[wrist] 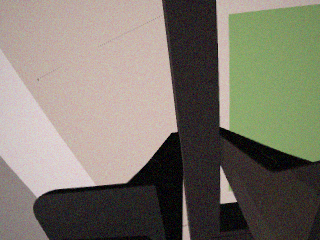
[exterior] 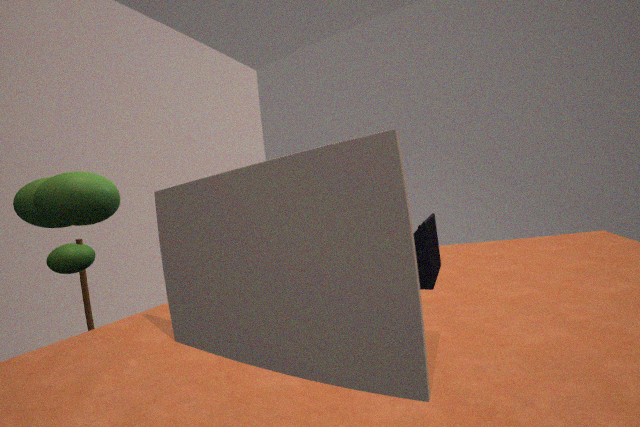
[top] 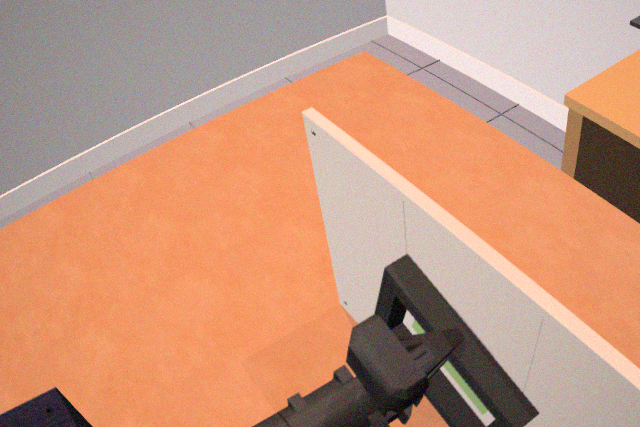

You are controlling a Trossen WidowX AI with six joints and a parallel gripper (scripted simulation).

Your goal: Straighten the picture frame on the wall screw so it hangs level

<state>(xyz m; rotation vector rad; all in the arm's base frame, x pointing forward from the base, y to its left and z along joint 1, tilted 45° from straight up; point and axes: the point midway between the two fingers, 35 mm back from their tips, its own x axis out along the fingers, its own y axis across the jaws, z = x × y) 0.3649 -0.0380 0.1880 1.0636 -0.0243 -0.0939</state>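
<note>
Right now my gripper tip is 5 cm above the picture frame, 1 cm to the right of it and 1 cm short of it. The rest, counted from my gripper tip: wall panel (7 cm below, 2 cm ahead, 1 cm to the left).
</note>
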